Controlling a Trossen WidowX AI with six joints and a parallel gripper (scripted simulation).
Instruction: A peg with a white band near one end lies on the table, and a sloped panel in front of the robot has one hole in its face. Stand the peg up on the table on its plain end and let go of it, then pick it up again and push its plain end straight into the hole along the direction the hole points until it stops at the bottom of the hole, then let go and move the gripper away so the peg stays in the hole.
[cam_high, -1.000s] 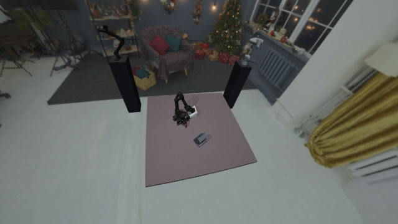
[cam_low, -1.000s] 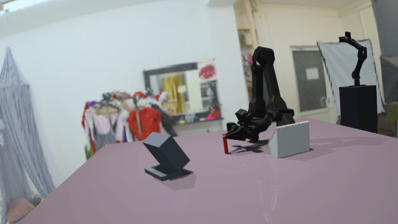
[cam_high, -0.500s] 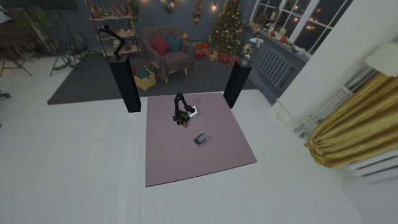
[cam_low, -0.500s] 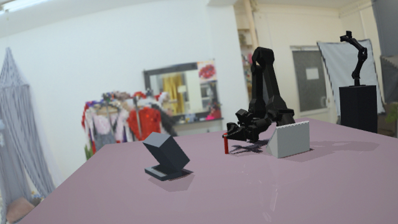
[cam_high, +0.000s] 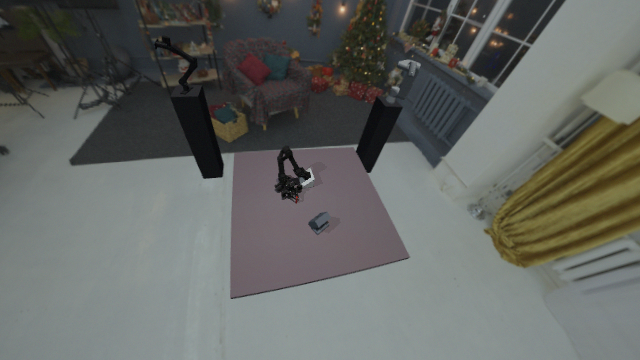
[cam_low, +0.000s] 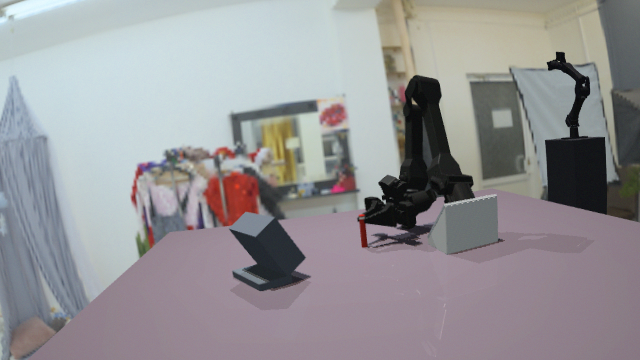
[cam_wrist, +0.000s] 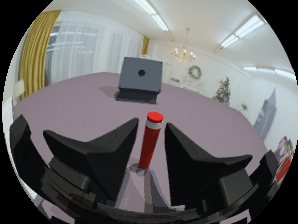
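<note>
My gripper tip is now 1 cm above the red peg. Round my gripper tip: grey sloped panel (22 cm ahead, 13 cm to the left, 1 cm above).
</note>
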